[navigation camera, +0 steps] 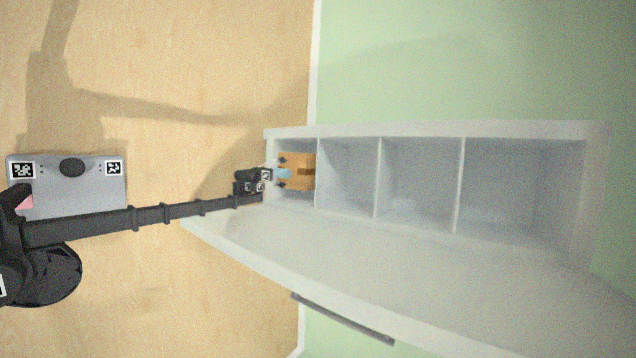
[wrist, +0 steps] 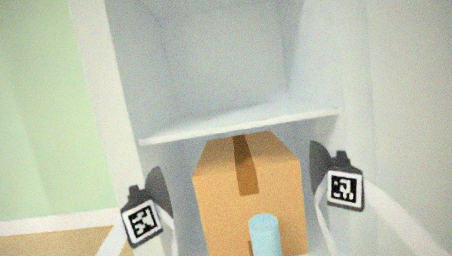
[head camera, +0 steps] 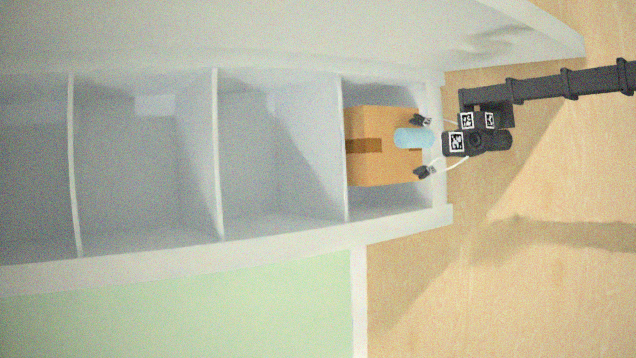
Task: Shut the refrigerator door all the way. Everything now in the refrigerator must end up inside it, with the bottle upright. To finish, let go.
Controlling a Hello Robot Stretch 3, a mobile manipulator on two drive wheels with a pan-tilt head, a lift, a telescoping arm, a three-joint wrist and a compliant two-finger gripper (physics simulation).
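Frame: origin at the robot's base, x ahead, y left, z up, level; centimetres.
Seen in the pictures: gripper, between the fingertips: (navigation camera: 285,172) (wrist: 237,172) (head camera: 413,146); robot's base, origin of its link: (navigation camera: 73,166).
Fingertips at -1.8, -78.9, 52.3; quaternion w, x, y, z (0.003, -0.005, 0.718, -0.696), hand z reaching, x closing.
Note:
Offsets run from my fingertips to a thing's top centre, as dx, dy, dz. "*": to the spot under its first point. Level surfaces: height alone.
The white refrigerator (head camera: 280,240) (navigation camera: 425,130) (wrist: 95,75) has its door (head camera: 250,30) (navigation camera: 400,280) (wrist: 410,100) swung open. The light blue bottle {-3.9, -30.1, -25.3} (head camera: 414,138) (navigation camera: 283,173) (wrist: 265,235) stands upright in the lowest compartment, close to its front edge, before a brown box {-2.2, -53.2, -12.5} (head camera: 382,122) (navigation camera: 300,161) (wrist: 220,205). My gripper (head camera: 422,146) (navigation camera: 281,172) (wrist: 237,172) is open, its fingertips at the opening of that compartment, one on each side of the bottle and apart from it. The bottle's base is hidden in the wrist view.
Shelves (head camera: 218,150) (navigation camera: 378,175) (wrist: 240,125) divide the refrigerator above the box. A dark handle {* -36.8, +32.2, +53.3} (navigation camera: 345,320) is on the door's outer face. My arm (head camera: 545,82) (navigation camera: 165,212) reaches in from the front, over the wooden floor {dz -52.2} (head camera: 550,290) (navigation camera: 200,50). A green wall (head camera: 200,310) (navigation camera: 425,65) (wrist: 40,100) borders the refrigerator.

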